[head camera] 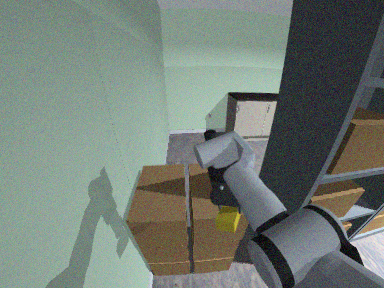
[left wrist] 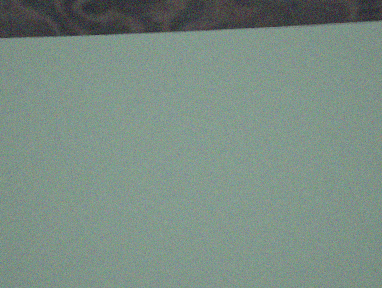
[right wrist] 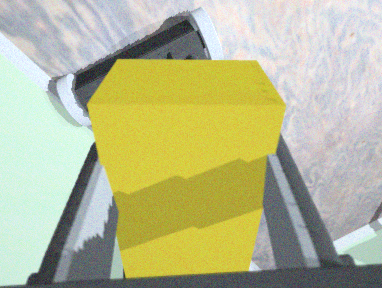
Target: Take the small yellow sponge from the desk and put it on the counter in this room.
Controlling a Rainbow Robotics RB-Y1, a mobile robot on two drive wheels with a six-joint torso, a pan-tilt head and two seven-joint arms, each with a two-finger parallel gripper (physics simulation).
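Seen in the pictures: right gripper, fingertip midpoint: [head camera: 230, 210] [right wrist: 186, 149]; robot's base, link origin: [right wrist: 138, 58].
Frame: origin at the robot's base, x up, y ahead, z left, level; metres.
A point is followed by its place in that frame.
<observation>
The small yellow sponge [head camera: 227, 218] {x 1.014, y 0.320, z -0.078 m} is a block held between the fingers of my right gripper [head camera: 227, 210] {x 0.989, y 0.368, z -0.098 m}, which hangs in the air over a cardboard box. In the right wrist view the sponge [right wrist: 187, 160] {x 1.007, y 0.379, z -0.098 m} fills the space between the two dark fingers of the right gripper [right wrist: 188, 211], with the patterned floor below. A low counter-like cabinet [head camera: 252, 114] {x 0.606, y 2.714, z -0.919 m} with a dark top and beige doors stands at the far wall, beyond the gripper. The left wrist view shows only a green wall [left wrist: 190, 157] and a strip of floor. My left gripper is not in it.
Two stacked brown cardboard boxes [head camera: 185, 217] {x 0.812, y 0.452, z 0.080 m} stand against the green wall [head camera: 105, 114] {x 1.275, y 0.579, z 0.415 m} at the left, right under my arm. A dark shelf upright [head camera: 305, 100] {x 1.308, y 0.740, z -0.497 m} rises at the right, with boxes on its shelves [head camera: 326, 194] {x 0.805, y 0.597, z -0.744 m}. Grey floor [head camera: 182, 148] {x 0.001, y 2.440, z 0.382 m} runs between the boxes and the cabinet.
</observation>
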